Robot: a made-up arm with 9 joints. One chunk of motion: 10 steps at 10 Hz.
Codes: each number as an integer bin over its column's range. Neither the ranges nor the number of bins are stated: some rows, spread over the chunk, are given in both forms.
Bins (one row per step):
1: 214 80 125 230 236 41 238 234 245
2: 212 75 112 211 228 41 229 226 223
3: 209 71 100 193 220 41 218 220 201
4: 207 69 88 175 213 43 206 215 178
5: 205 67 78 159 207 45 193 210 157
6: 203 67 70 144 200 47 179 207 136
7: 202 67 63 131 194 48 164 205 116
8: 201 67 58 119 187 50 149 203 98
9: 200 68 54 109 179 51 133 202 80
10: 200 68 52 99 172 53 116 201 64
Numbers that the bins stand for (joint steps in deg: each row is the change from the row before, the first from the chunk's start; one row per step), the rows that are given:
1: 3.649 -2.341 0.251 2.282 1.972 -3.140 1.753 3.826 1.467
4: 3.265 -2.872 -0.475 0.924 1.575 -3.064 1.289 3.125 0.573
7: 2.990 -2.968 -0.965 -0.164 1.247 -2.874 0.680 2.757 -0.253
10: 2.880 -2.920 -1.180 -0.954 0.868 -2.684 -0.017 2.609 -0.947
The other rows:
2: 3.539 -2.582 -0.004 1.813 1.834 -3.140 1.623 3.531 1.173
3: 3.375 -2.775 -0.239 1.368 1.696 -3.140 1.463 3.310 0.880
5: 3.155 -2.968 -0.671 0.528 1.472 -2.988 1.100 2.941 0.293
6: 3.045 -2.968 -0.827 0.158 1.351 -2.912 0.897 2.831 0.013
8: 2.935 -2.968 -1.063 -0.460 1.127 -2.798 0.462 2.683 -0.493
9: 2.880 -2.920 -1.141 -0.707 0.989 -2.760 0.230 2.646 -0.733

